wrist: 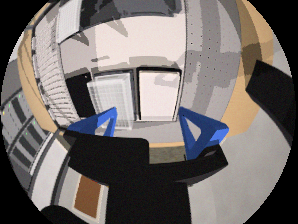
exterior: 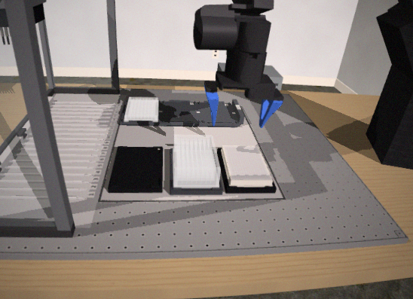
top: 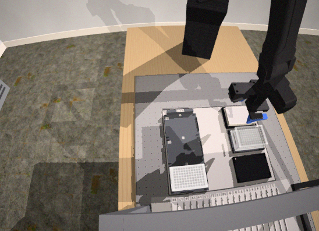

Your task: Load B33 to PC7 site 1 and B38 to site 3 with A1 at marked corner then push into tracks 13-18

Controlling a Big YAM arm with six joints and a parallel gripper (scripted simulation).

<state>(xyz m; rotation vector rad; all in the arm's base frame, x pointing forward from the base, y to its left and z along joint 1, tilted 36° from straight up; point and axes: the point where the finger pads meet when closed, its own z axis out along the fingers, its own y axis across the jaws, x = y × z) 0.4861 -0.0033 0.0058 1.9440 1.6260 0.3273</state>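
Now: the nest S1 20 mm behind my hand, 30 mm to the left of it and 100 mm below it. The rest, counted from my hand: white 96-well plate B38 (140 mm ahead, 280 mm to the right, 90 mm below); nest S3 (190 mm ahead, 30 mm to the right, 100 mm below); dark plate carrier PC7 (40 mm ahead, 250 mm to the right, 90 mm below).
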